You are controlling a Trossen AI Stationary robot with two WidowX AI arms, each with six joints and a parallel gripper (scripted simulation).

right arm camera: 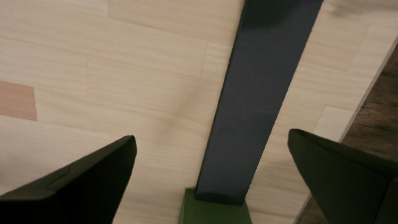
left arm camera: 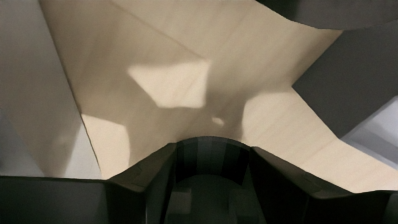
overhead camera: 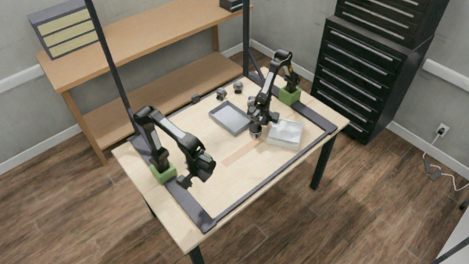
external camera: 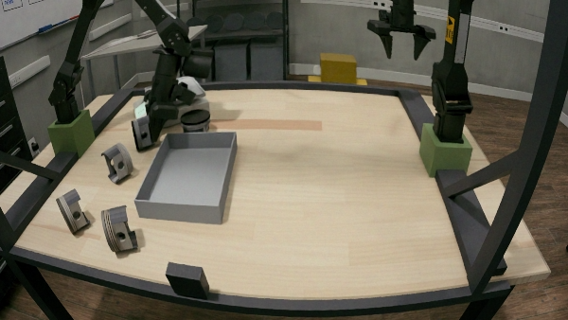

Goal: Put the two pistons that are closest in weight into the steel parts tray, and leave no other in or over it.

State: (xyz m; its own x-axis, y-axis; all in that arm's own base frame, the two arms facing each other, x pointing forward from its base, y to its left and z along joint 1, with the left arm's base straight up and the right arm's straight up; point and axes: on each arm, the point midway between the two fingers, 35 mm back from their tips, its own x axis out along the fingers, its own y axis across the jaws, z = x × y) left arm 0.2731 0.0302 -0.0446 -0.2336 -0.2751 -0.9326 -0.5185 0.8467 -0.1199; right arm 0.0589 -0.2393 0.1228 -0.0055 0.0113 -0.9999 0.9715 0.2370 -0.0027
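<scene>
The grey pan is 170 mm ahead of my left hand and 20 mm to the left of it. The rest, counted from my left hand: white scale: 160 mm ahead, 30 mm to the left, 10 mm below; steel parts tray: 140 mm behind, 130 mm to the right, 40 mm below.
</scene>
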